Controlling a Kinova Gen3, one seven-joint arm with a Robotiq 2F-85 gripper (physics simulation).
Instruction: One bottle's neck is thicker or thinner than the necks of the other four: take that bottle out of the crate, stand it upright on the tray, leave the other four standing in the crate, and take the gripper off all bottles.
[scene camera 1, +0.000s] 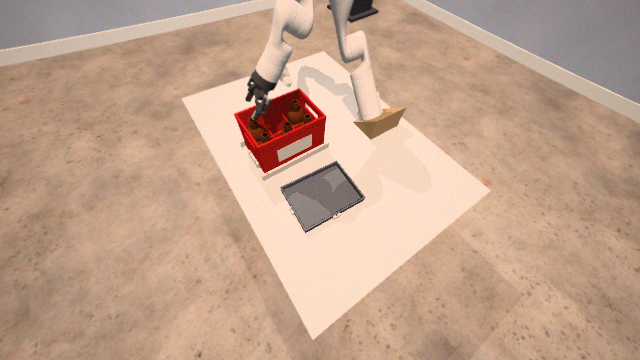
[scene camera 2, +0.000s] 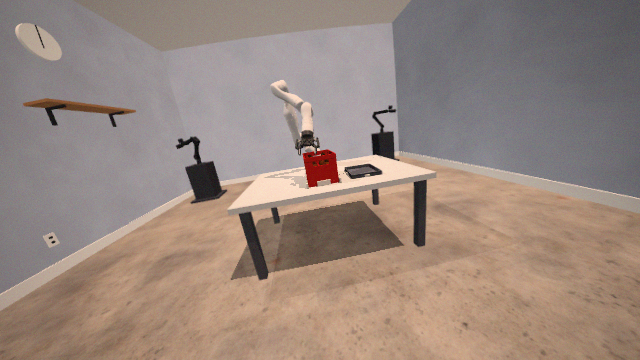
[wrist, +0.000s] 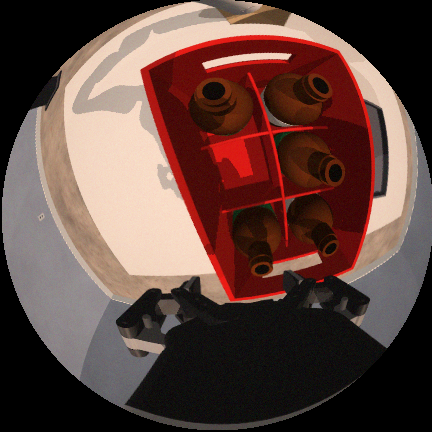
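Pixels of known places: gripper, fingertip midpoint: (scene camera 1: 250, 109) (scene camera 2: 307, 154) (wrist: 242, 283); arm's base, origin of the base link: (scene camera 1: 371, 116).
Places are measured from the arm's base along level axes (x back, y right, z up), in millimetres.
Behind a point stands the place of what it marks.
The red crate (scene camera 1: 319, 136) {x -286, y 19, z 38 mm} (scene camera 2: 322, 173) {x -526, y 127, z 25 mm} (wrist: 350, 140) {x -365, y 31, z 96 mm} holds the bottles upright. In the wrist view they are top left (wrist: 220, 112) {x -316, y 162, z 99 mm}, top right (wrist: 295, 100) {x -317, y 84, z 81 mm}, middle right (wrist: 302, 160) {x -382, y 96, z 80 mm}, bottom left (wrist: 256, 235) {x -459, y 168, z 79 mm} and bottom right (wrist: 310, 220) {x -461, y 94, z 77 mm}; the middle-left compartment is empty. The top-left neck looks thickest there, though perspective varies. That bottle also shows in scene camera 1 (scene camera 1: 295, 114) {x -313, y 140, z 76 mm}. My gripper (scene camera 1: 252, 107) {x -468, y 190, z 141 mm} (scene camera 2: 308, 151) {x -468, y 190, z 141 mm} (wrist: 242, 283) {x -468, y 190, z 141 mm} is open and empty, low at the crate's end above the bottom-left bottle (scene camera 1: 256, 132) {x -485, y 146, z 76 mm}; contact is unclear. The grey tray (scene camera 1: 325, 200) {x -416, y -186, z -40 mm} (scene camera 2: 362, 171) {x -413, y -166, z -40 mm} (wrist: 380, 150) {x -421, y -234, z -40 mm} holds no bottle.
The crate and tray stand on a white table (scene camera 1: 400, 235) {x -291, y -445, z -45 mm} (scene camera 2: 395, 175) {x -618, y -284, z -46 mm}. The tray lies beside the crate's long labelled side. A tan wedge-shaped block (scene camera 1: 380, 122) {x -38, y -76, z 47 mm} is at the arm's base. The crate's walls and dividers surround the bottles.
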